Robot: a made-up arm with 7 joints.
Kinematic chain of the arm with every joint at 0, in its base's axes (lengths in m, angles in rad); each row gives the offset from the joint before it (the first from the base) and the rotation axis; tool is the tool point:
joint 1: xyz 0 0 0.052 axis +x
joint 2: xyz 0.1 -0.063 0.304 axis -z
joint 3: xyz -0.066 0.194 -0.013 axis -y
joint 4: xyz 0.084 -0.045 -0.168 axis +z
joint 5: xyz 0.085 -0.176 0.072 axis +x
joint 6: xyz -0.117 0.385 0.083 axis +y
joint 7: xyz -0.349 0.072 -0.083 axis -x
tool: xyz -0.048 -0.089 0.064
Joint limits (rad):
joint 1: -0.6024..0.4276
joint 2: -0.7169..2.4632
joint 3: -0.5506..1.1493
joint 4: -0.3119..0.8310
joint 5: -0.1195..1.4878
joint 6: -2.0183..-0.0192
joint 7: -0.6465..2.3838
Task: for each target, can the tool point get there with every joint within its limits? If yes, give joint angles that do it. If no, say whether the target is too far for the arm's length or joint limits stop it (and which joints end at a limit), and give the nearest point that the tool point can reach.
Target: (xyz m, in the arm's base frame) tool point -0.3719 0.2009 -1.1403
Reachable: no: joint limits stop it (at a limit: joint 1, joint 3, joint 4, joint 5, joint 7) | nearest point -0.1333 0.1931 -0.3448 | short by 0.831 m
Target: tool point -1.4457 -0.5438 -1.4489
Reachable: no: too far | nearest point -0.3853 0.0416 -0.2007 | short by 1.739 m
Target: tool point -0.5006 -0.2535 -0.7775
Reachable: no: joint limits stop it (at a limit: joint 1, joint 2, joint 3, joint 4, joint 5, joint 7) | nearest point -0.2804 0.0449 -0.2696 | short by 0.629 m
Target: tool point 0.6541 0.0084 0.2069
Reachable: yes | joints -0.0881 1.8896 0.6670 0.2982 0.6339 -1.1634 1.8274
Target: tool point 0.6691 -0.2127 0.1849
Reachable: yes | joints -0.0366 1.3253 0.7931 -0.1472 0.0759 -1.6447 1.5828
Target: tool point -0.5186 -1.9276 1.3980
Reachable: no: too far | nearest point -0.1584 -0.6320 0.6066 | short by 1.560 m
